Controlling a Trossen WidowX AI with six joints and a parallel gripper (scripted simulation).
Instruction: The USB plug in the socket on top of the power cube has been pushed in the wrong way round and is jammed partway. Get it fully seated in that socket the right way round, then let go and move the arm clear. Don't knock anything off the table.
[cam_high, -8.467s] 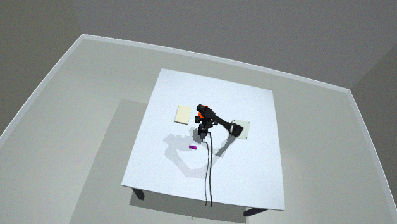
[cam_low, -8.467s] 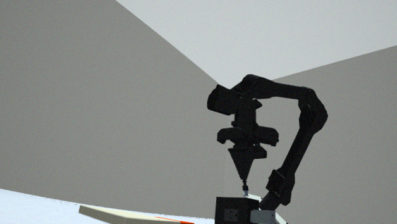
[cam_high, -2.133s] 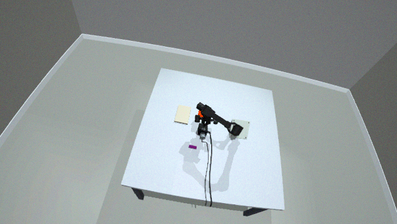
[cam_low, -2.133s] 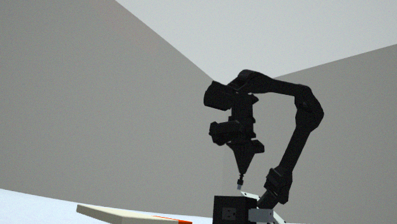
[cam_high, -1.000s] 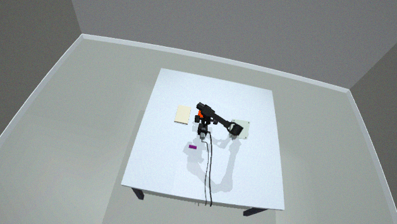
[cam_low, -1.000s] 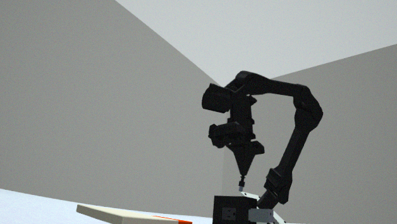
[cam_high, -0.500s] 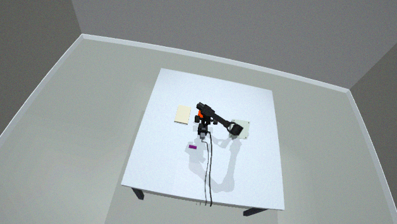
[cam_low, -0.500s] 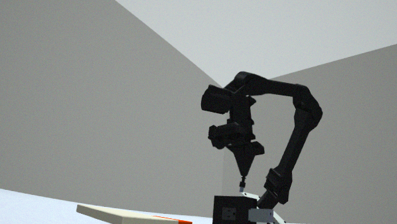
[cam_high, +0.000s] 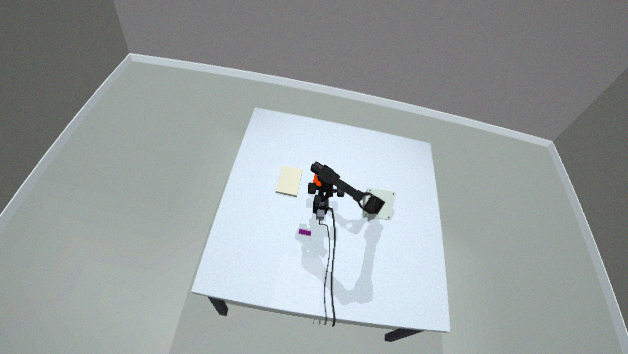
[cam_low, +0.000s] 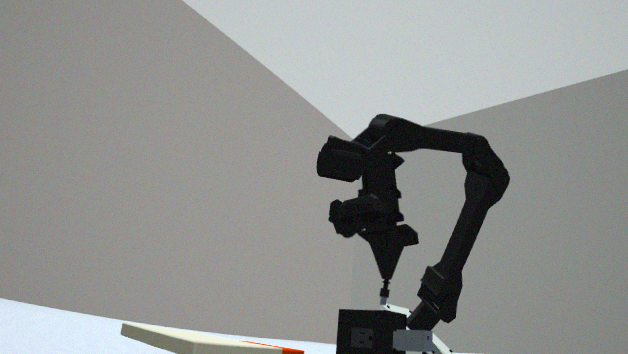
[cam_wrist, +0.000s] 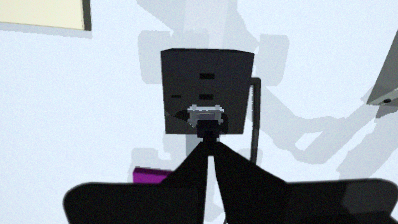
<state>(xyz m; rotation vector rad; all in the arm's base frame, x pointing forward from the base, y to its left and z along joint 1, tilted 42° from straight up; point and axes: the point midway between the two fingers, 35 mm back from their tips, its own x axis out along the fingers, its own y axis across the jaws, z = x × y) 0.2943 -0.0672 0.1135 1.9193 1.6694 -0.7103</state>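
Now: the usb plug 20 mm below my gripper tip. Also, from my gripper tip: cream flat pad 190 mm to the right, 170 mm ahead, 120 mm below; then purple block 140 mm to the left, 120 mm below, 90 mm ahead; then orange flat card 230 mm to the right, 120 mm below, 20 mm behind.
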